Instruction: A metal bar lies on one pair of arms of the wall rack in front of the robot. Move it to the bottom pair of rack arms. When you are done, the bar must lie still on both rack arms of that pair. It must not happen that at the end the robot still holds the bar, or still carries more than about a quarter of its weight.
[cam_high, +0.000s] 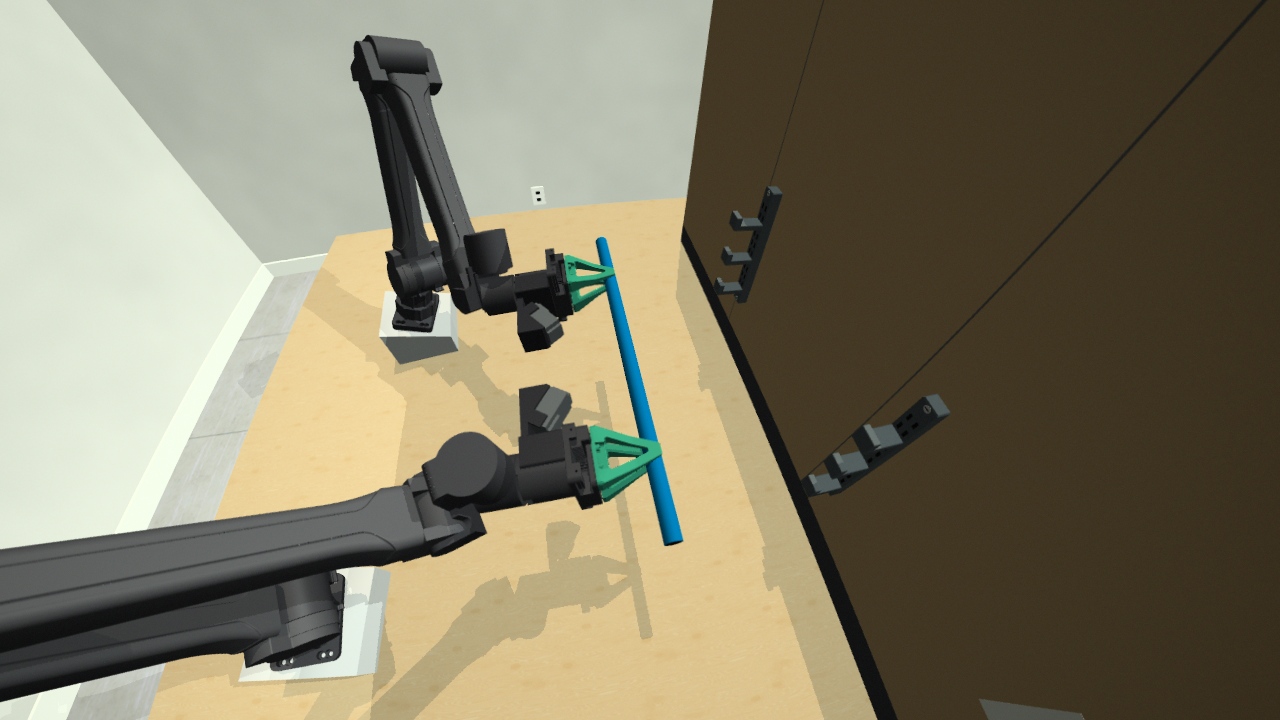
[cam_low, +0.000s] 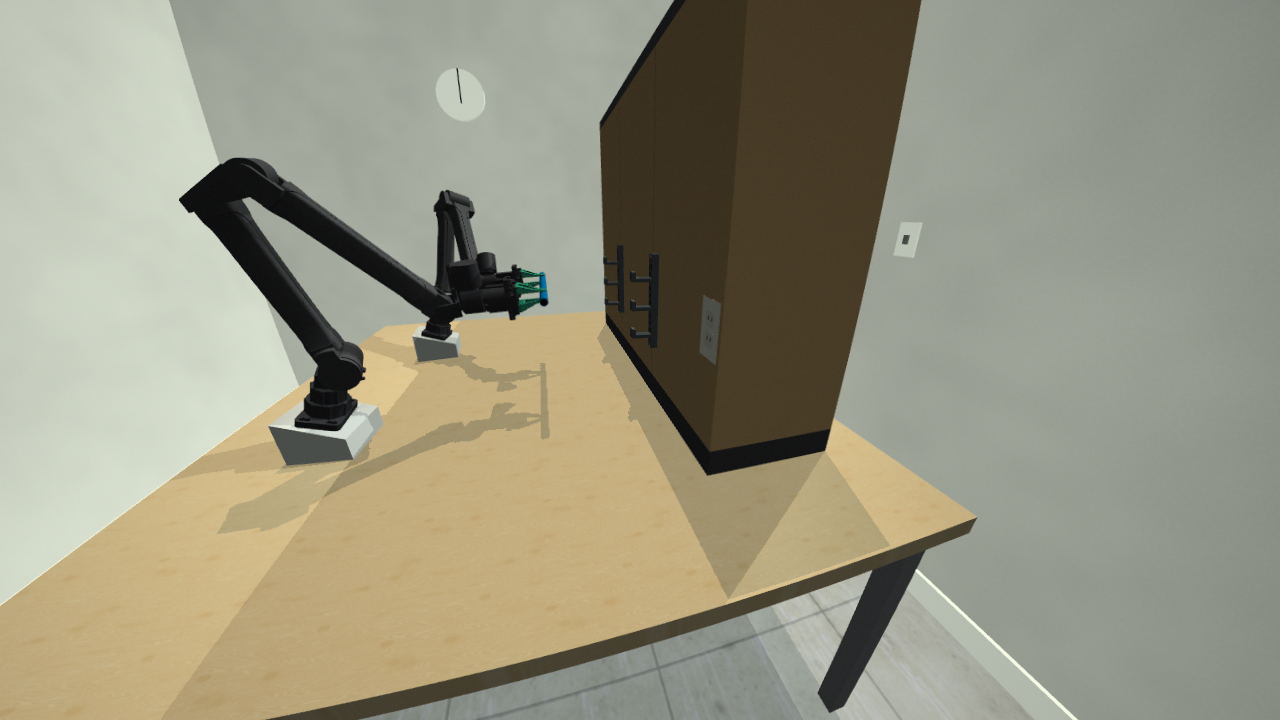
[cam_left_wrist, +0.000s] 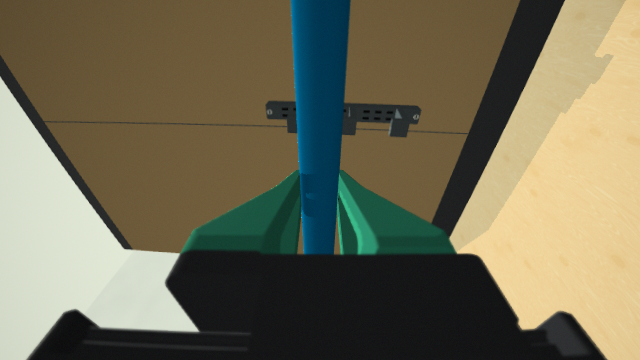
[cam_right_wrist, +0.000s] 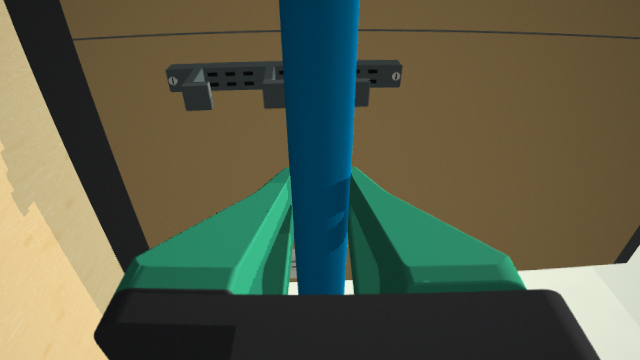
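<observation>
Now: the blue metal bar 20 mm behind my right hand and 150 mm to the left of it. The rest, counted from my right hand: black plinth: 260 mm ahead, 230 mm to the left, 280 mm below; then tall brown cabinet: 410 mm ahead, 260 mm to the left, 140 mm above.
Now: left hand 2 cm short of the blue metal bar and 15 cm to the left of it. Also, from my left hand: black plinth 30 cm ahead, 6 cm to the right, 28 cm below; tall brown cabinet 45 cm ahead, 4 cm to the right, 14 cm above.
</observation>
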